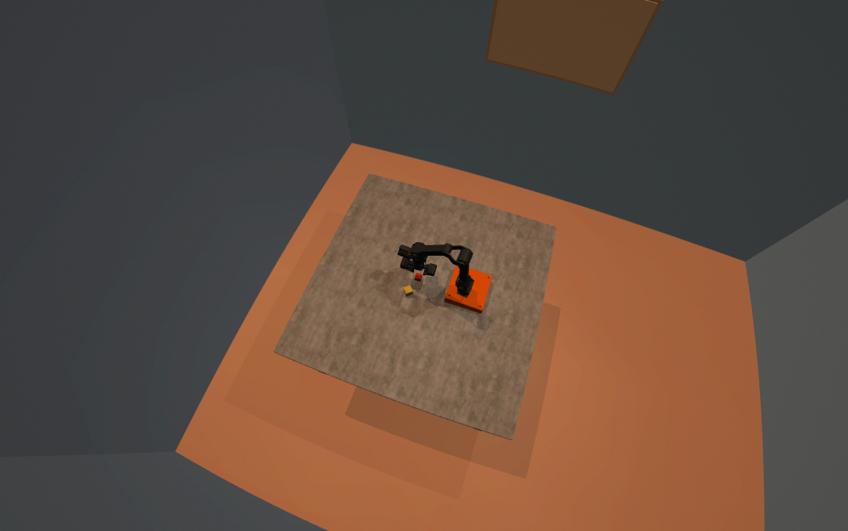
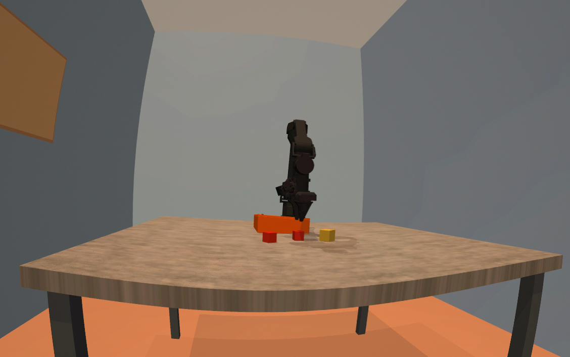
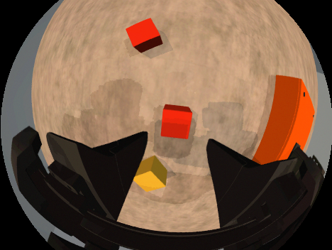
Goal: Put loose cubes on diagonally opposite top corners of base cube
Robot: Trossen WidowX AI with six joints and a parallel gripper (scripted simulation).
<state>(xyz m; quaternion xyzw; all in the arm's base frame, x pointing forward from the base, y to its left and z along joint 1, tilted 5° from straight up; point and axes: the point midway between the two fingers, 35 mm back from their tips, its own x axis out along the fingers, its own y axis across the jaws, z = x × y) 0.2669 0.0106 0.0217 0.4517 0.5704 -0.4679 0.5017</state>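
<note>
Now: the yellow cube 2 cm ahead of my gripper tip, 10 cm to the left of it and 5 cm below it.
</note>
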